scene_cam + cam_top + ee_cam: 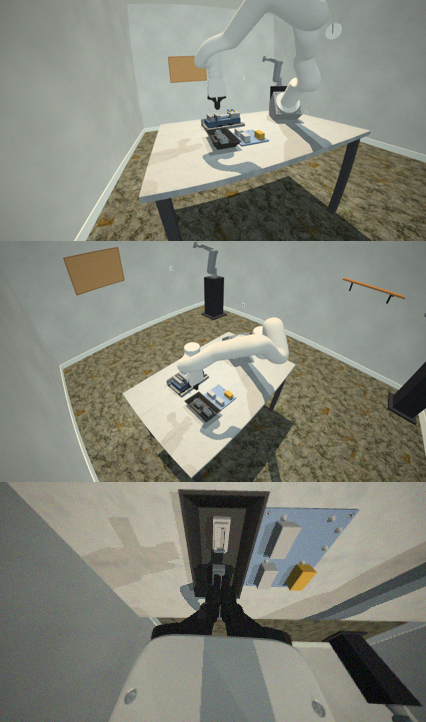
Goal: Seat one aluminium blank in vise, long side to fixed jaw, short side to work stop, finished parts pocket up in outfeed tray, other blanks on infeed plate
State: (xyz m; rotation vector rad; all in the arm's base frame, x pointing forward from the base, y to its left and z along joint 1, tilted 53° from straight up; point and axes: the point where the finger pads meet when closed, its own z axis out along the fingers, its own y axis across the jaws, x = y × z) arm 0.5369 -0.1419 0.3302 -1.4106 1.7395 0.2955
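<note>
The brass blank is 220 mm behind my hand, 100 mm to the left of it and 170 mm below it. Also, from my hand: blue vise (90 mm behind, 240 mm to the right, 160 mm below).
</note>
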